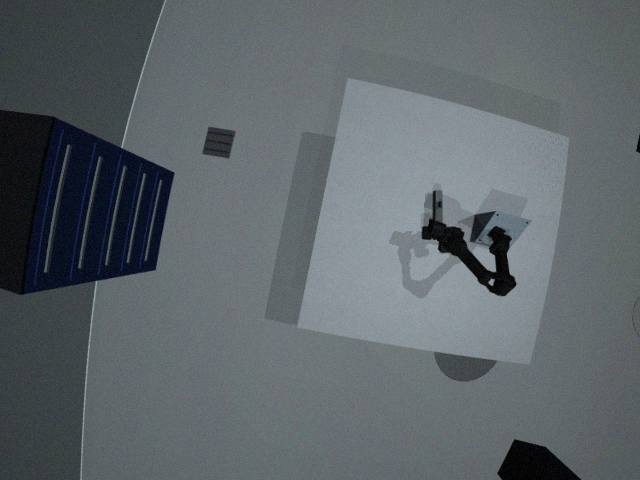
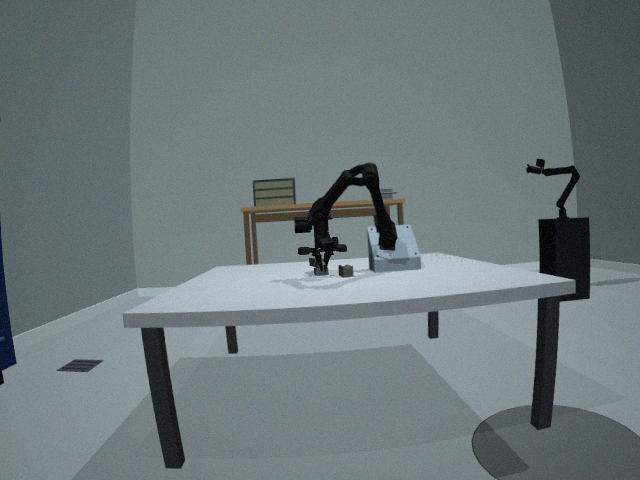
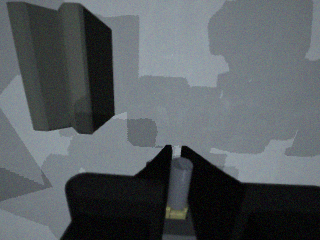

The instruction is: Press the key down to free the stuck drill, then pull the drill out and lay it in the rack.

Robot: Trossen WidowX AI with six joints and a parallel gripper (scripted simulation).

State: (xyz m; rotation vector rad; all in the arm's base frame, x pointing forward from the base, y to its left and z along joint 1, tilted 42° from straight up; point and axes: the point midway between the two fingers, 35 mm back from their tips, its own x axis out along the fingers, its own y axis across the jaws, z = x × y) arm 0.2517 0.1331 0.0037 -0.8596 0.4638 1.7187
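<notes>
The drill is 20 mm ahead of my gripper tip, 50 mm to the right of it and 30 mm above it. Round my gripper tip: rack: 90 mm behind, 30 mm to the left.
</notes>
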